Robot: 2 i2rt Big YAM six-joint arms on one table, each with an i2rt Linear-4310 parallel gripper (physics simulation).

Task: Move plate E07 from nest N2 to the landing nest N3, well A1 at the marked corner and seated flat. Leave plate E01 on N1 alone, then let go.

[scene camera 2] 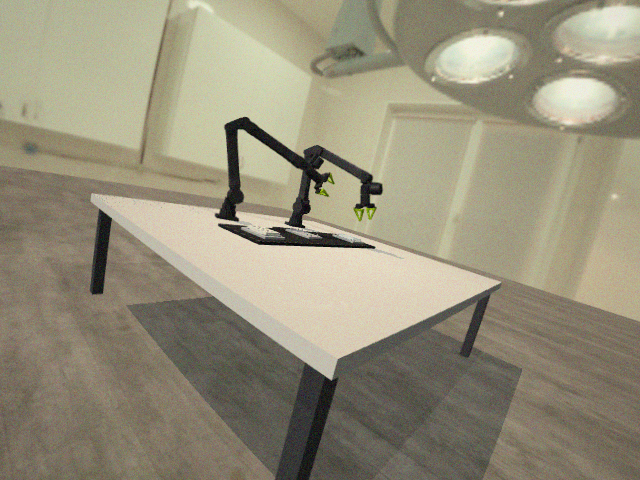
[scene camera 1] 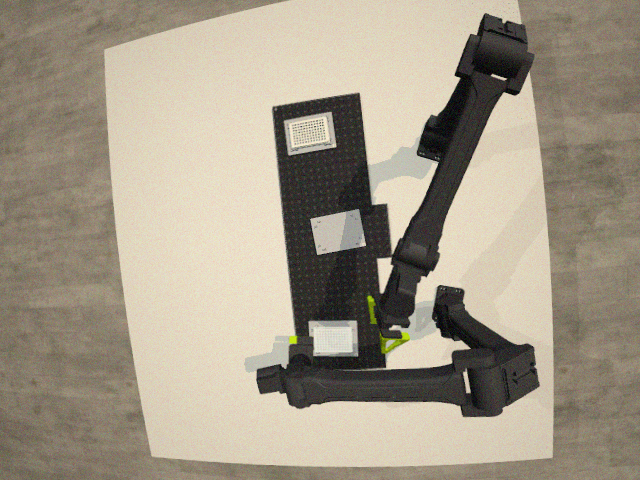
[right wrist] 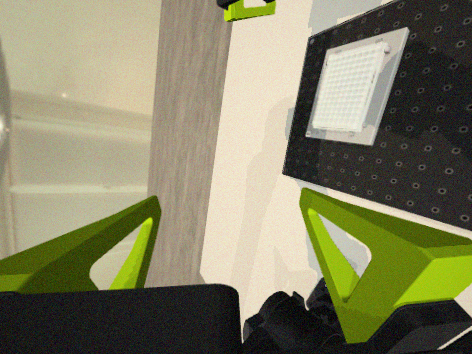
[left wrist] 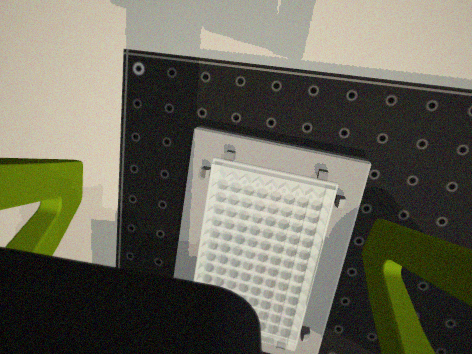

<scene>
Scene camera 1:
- my right gripper: 378, 337
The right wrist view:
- my right gripper: 230, 199
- grey plate nest: 396, 39
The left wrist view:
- my left gripper: 229, 208
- grey plate nest: 350, 172
</scene>
